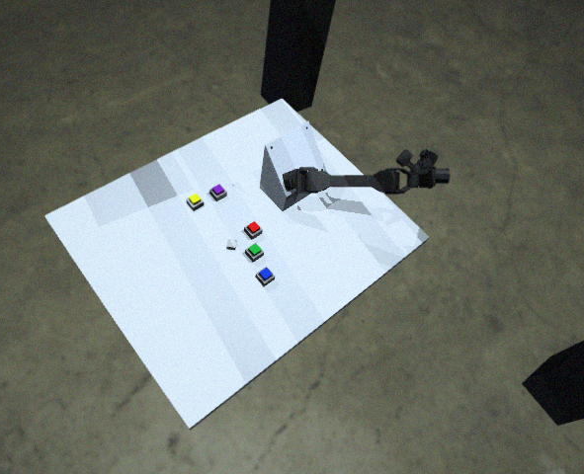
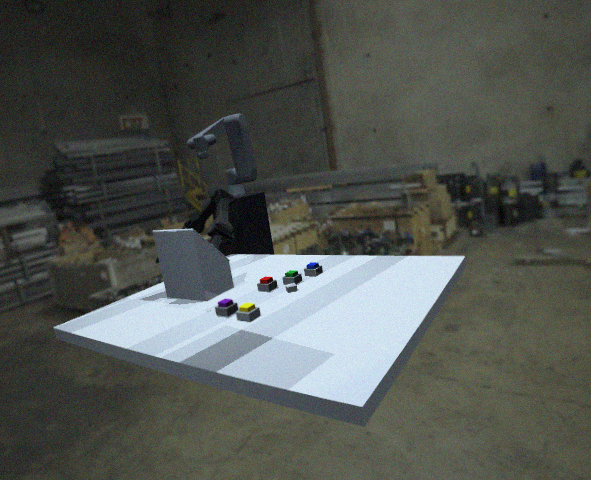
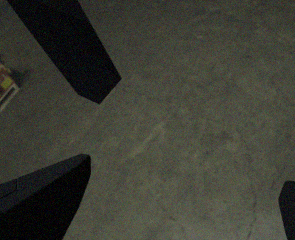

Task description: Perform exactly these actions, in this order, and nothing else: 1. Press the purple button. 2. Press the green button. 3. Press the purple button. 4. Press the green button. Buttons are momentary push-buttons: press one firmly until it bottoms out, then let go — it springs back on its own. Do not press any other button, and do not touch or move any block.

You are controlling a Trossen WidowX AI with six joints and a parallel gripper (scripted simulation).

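My gripper tip is now 780 mm short of the purple button and 280 mm to the left of it. Also, from my gripper tip: blue button (820 mm ahead, 100 mm to the left); red button (760 mm ahead, 70 mm to the right); green button (800 mm ahead, 10 mm to the left).
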